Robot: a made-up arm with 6 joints. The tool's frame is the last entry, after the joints.
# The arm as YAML. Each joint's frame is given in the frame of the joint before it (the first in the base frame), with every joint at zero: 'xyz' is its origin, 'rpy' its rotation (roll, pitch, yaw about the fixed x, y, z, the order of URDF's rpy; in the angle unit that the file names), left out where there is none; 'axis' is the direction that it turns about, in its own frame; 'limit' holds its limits. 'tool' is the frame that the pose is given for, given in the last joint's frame.
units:
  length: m
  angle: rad
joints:
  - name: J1
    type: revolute
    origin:
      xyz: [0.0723, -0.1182, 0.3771]
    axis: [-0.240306, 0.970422, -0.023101]
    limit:
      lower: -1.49
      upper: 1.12
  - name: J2
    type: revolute
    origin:
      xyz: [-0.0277, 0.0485, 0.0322]
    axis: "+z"
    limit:
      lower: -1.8
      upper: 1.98
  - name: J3
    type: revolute
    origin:
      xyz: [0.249, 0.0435, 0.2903]
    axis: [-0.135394, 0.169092, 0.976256]
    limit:
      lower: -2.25
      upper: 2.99
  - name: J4
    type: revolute
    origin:
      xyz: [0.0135, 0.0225, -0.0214]
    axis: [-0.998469, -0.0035, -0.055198]
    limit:
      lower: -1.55
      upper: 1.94
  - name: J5
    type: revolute
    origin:
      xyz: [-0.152, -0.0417, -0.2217]
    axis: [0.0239, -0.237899, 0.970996]
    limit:
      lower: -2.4
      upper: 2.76
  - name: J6
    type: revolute
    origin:
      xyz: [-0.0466, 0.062, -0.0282]
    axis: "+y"
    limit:
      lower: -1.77
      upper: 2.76
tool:
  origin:
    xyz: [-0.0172, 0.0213, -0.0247]
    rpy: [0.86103, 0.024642, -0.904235]
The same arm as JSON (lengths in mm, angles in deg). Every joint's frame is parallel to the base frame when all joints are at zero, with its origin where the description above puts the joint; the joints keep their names.
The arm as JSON. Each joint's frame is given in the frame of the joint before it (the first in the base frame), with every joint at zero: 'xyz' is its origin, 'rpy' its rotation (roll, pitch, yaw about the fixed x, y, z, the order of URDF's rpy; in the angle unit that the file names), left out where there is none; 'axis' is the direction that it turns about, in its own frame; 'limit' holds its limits. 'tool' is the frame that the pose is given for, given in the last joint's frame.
{"units": {"length": "mm", "angle": "deg"}, "joints": [{"name": "J1", "type": "revolute", "origin": {"xyz": [72.3, -118.2, 377.1]}, "axis": [-0.240306, 0.970422, -0.023101], "limit": {"lower": -85.37, "upper": 64.17}}, {"name": "J2", "type": "revolute", "origin": {"xyz": [-27.7, 48.5, 32.2]}, "axis": "+z", "limit": {"lower": -103.13, "upper": 113.45}}, {"name": "J3", "type": "revolute", "origin": {"xyz": [249.0, 43.5, 290.3]}, "axis": [-0.135394, 0.169092, 0.976256], "limit": {"lower": -128.92, "upper": 171.31}}, {"name": "J4", "type": "revolute", "origin": {"xyz": [13.5, 22.5, -21.4]}, "axis": [-0.998469, -0.0035, -0.055198], "limit": {"lower": -88.81, "upper": 111.15}}, {"name": "J5", "type": "revolute", "origin": {"xyz": [-152.0, -41.7, -221.7]}, "axis": [0.0239, -0.237899, 0.970996], "limit": {"lower": -137.51, "upper": 158.14}}, {"name": "J6", "type": "revolute", "origin": {"xyz": [-46.6, 62.0, -28.2]}, "axis": "+y", "limit": {"lower": -101.41, "upper": 158.14}}], "tool": {"origin": {"xyz": [-17.2, 21.3, -24.7], "rpy": [49.33, 1.41, -51.81]}}}
